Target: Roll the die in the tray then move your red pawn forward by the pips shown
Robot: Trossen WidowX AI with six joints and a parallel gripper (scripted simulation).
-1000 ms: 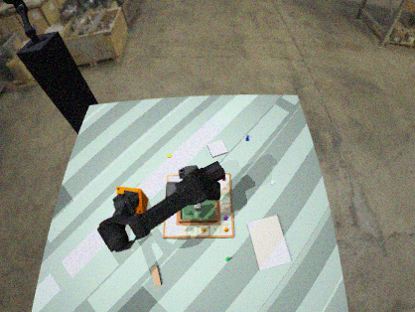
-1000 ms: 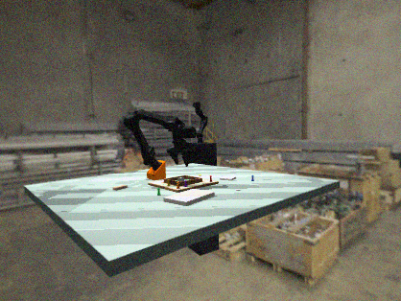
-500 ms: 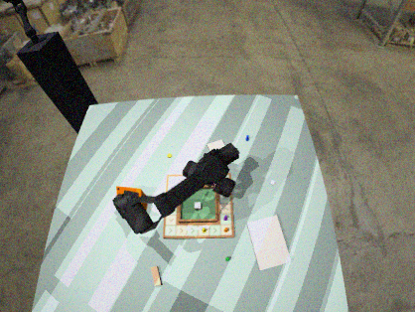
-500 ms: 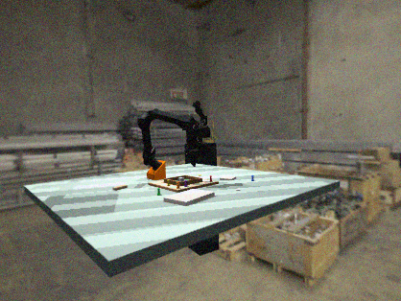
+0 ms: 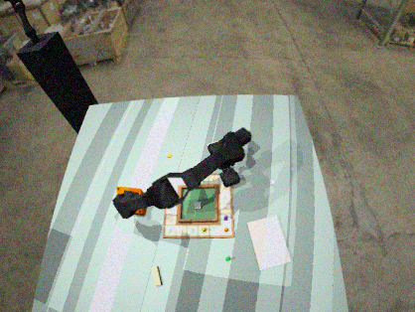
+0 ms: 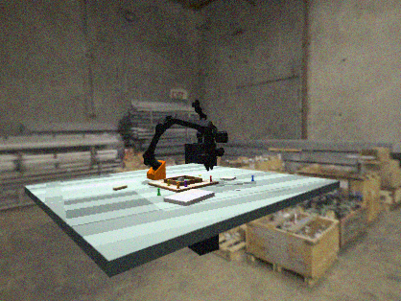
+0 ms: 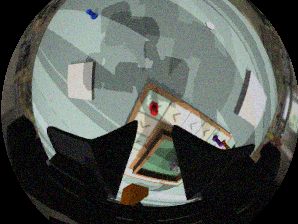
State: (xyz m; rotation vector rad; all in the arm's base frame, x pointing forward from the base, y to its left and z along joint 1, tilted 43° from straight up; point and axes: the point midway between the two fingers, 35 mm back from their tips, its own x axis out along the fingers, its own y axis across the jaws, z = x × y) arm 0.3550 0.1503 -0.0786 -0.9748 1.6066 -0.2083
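My gripper tip is now 5 cm above the red pawn. The rest, counted from my gripper tip: white die (14 cm to the right, 9 cm behind, 5 cm below); purple pawn (17 cm to the right, 5 cm below, 3 cm ahead); orange pawn (22 cm to the right, 5 cm below, 4 cm ahead).
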